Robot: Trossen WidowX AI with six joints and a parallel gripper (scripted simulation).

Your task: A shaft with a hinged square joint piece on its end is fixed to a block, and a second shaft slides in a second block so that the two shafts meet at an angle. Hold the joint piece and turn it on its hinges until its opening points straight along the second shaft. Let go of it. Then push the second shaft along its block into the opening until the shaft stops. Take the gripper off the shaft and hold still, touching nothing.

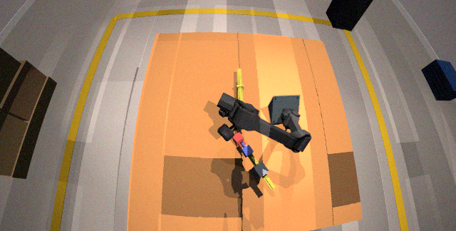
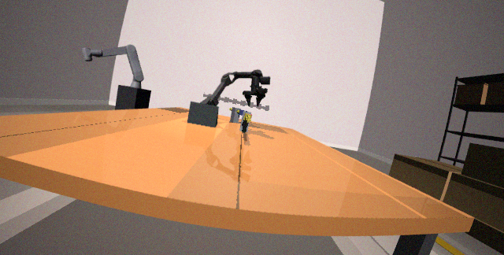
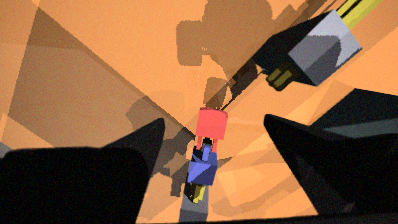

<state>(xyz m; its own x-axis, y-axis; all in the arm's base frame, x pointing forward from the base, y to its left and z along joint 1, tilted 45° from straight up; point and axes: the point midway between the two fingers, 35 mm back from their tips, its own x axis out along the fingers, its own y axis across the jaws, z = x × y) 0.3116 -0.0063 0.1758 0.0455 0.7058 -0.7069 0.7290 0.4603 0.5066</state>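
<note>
Right now my gripper tip is 8 cm above the joint piece, 3 cm to the right of it and 3 cm past it.
</note>
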